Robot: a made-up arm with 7 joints. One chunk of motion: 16 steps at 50 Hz.
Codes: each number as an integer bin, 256 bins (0 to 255) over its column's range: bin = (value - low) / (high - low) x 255, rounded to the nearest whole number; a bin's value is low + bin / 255 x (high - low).
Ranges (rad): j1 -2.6..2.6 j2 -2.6..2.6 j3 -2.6..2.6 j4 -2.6..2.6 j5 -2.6..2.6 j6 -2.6..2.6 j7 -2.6..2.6
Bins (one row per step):
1: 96 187 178 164 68 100 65
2: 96 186 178 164 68 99 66
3: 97 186 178 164 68 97 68
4: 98 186 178 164 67 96 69
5: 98 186 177 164 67 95 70
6: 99 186 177 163 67 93 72
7: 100 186 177 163 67 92 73
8: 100 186 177 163 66 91 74
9: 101 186 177 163 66 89 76
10: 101 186 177 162 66 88 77
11: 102 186 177 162 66 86 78
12: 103 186 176 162 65 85 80
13: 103 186 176 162 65 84 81
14: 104 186 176 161 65 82 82
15: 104 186 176 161 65 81 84
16: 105 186 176 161 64 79 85
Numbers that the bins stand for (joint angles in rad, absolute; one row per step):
1: -0.6424 1.2133 1.0298 0.7443 -1.2133 -0.5608 -1.2745
2: -0.6424 1.1929 1.0298 0.7443 -1.2133 -0.5812 -1.2541
3: -0.6220 1.1929 1.0298 0.7443 -1.2133 -0.6220 -1.2133
4: -0.6016 1.1929 1.0298 0.7443 -1.2337 -0.6424 -1.1929
5: -0.6016 1.1929 1.0094 0.7443 -1.2337 -0.6627 -1.1725
6: -0.5812 1.1929 1.0094 0.7239 -1.2337 -0.7035 -1.1318
7: -0.5608 1.1929 1.0094 0.7239 -1.2337 -0.7239 -1.1114
8: -0.5608 1.1929 1.0094 0.7239 -1.2541 -0.7443 -1.0910
9: -0.5404 1.1929 1.0094 0.7239 -1.2541 -0.7851 -1.0502
10: -0.5404 1.1929 1.0094 0.7035 -1.2541 -0.8055 -1.0298
11: -0.5200 1.1929 1.0094 0.7035 -1.2541 -0.8463 -1.0094
12: -0.4996 1.1929 0.9890 0.7035 -1.2745 -0.8667 -0.9686
13: -0.4996 1.1929 0.9890 0.7035 -1.2745 -0.8871 -0.9482
14: -0.4792 1.1929 0.9890 0.6831 -1.2745 -0.9278 -0.9278
15: -0.4792 1.1929 0.9890 0.6831 -1.2745 -0.9482 -0.8871
16: -0.4588 1.1929 0.9890 0.6831 -1.2949 -0.9890 -0.8667

